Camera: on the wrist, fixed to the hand. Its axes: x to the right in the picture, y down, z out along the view.
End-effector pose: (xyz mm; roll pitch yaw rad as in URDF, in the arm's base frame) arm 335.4 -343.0 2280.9 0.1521 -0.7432 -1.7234
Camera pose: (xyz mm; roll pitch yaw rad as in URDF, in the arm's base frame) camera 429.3 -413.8 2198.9 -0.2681 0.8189 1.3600
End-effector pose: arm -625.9 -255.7 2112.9 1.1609 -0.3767 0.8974
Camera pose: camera -750.4 -190.3 2140.5 -1.2702 0.3823 -2.3368
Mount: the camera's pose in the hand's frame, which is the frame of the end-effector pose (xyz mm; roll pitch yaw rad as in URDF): -14.5 87.5 -112.6 -0.0761 0.0816 3.1138
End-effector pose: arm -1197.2 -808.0 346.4 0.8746 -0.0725 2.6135
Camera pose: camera -1256.8 -938.2 340.3 -0.9567 0.1033 -0.6089
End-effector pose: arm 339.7 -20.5 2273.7 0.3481 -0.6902 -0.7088
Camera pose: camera 446.5 46.9 2205.9 -0.4721 0.7562 2.3587
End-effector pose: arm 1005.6 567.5 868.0 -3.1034 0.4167 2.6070
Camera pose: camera 1025.7 662.2 973.7 3.0130 -0.4970 -0.4996
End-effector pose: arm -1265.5 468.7 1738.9 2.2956 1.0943 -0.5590
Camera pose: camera -1151.6 428.5 1816.1 -2.2720 -1.1671 2.4738
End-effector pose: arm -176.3 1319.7 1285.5 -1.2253 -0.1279 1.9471
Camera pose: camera -105.7 1348.7 1164.2 1.1609 0.1813 -1.1260
